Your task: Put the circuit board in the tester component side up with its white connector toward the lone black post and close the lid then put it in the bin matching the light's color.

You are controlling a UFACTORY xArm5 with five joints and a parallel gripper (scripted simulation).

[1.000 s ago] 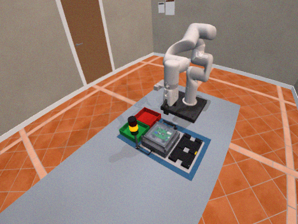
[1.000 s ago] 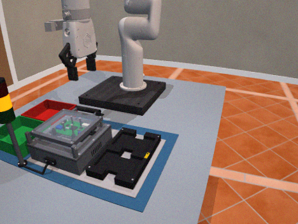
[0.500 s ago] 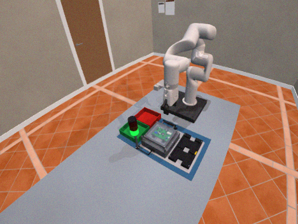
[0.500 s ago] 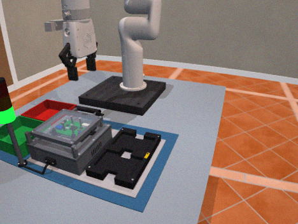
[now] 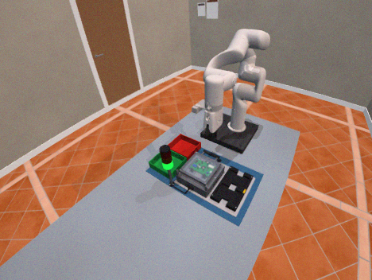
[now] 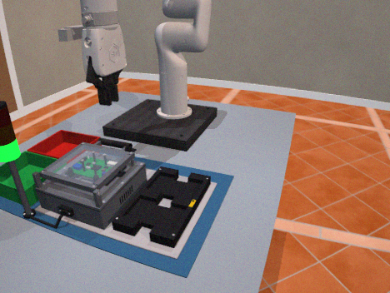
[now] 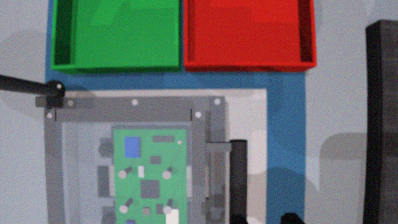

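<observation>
Right now the black catch is 2 cm ahead of my hand, 6 cm to the left of it and 13 cm below it. From my hand the other things lie so: red bin (2 cm behind, 20 cm to the right, 20 cm below); then green circuit board (8 cm ahead, 15 cm below); then clear lid (9 cm ahead, 13 cm below).
</observation>
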